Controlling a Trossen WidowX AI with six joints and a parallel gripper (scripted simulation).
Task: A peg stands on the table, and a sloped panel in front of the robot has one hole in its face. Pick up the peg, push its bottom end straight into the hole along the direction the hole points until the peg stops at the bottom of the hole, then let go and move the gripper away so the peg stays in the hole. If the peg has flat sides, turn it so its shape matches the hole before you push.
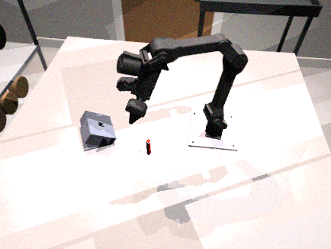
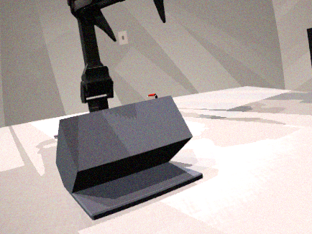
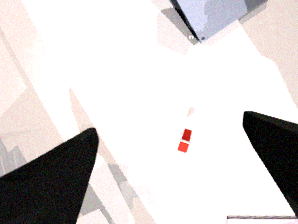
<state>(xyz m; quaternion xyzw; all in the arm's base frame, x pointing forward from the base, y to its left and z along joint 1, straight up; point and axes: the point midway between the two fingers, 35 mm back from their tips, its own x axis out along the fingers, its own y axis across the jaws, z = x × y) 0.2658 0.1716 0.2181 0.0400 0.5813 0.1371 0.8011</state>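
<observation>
The red square peg lies 5 cm behind my gripper tip and 14 cm below it. Round my gripper tip: grey sloped panel (18 cm ahead, 3 cm to the right, 16 cm below); thin base plate (19 cm ahead, 2 cm to the right, 19 cm below).
</observation>
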